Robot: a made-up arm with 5 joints.
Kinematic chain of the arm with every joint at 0, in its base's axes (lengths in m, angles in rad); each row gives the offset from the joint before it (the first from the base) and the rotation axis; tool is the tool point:
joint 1: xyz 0 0 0.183 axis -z
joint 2: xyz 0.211 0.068 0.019 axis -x
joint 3: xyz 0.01 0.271 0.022 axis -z
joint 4: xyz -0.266 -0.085 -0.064 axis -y
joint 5: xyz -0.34 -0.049 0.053 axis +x
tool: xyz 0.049 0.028 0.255
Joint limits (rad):
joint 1: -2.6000..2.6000
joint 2: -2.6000..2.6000
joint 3: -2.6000..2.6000
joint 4: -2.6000..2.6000
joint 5: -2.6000..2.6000
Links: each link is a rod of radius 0.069 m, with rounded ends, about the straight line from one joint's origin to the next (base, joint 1, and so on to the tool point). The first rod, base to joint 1, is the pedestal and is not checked.
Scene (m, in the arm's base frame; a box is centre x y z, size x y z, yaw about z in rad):
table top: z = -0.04
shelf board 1: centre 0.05 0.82 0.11 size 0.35 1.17 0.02 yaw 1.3
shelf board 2: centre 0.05 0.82 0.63 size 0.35 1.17 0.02 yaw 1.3
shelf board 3: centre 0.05 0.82 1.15 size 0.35 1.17 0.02 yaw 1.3
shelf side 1: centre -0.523 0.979 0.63 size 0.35 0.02 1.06 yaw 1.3
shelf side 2: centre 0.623 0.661 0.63 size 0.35 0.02 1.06 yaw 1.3
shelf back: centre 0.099 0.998 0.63 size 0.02 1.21 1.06 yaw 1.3
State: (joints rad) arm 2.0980 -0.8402 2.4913 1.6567 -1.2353
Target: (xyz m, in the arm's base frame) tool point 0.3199 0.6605 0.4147
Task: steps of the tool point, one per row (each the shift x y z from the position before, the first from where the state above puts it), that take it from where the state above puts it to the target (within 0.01 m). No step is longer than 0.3 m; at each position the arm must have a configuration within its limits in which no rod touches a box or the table.
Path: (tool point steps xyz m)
1: 0.2215 0.1380 0.0270
2: 0.1510 0.1924 0.0252
3: 0.0720 0.2149 0.0228
4: -0.0023 0.2079 0.0201
5: -0.0625 0.1777 0.0173
6: -0.1028 0.1337 0.0146
7: -0.1223 0.0849 0.0121
8: -0.1233 0.0396 0.0100
9: 0.0348 0.1357 0.0009
10: 0.0368 0.1224 -0.0009

